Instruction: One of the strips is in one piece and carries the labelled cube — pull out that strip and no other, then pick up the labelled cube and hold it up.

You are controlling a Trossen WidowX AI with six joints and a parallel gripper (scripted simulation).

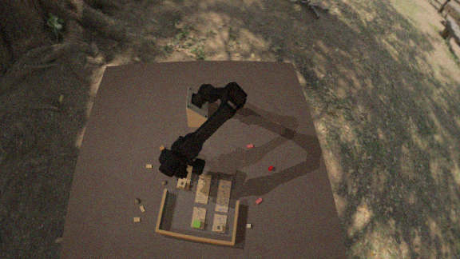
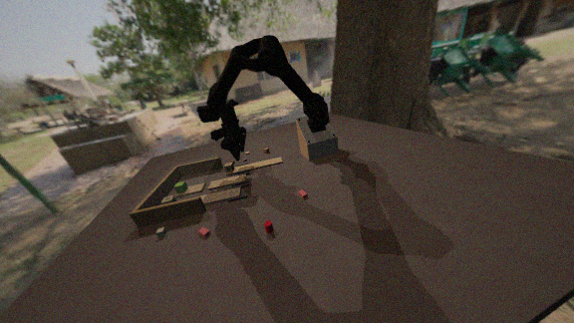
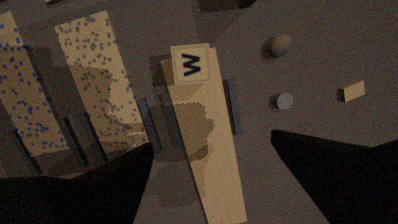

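The strip lies 5 cm behind my gripper tip, 1 cm to the left of it and 6 cm below it. From my gripper tip the other things lie so: grey peg 1 cm behind, 9 cm to the right, 6 cm below.
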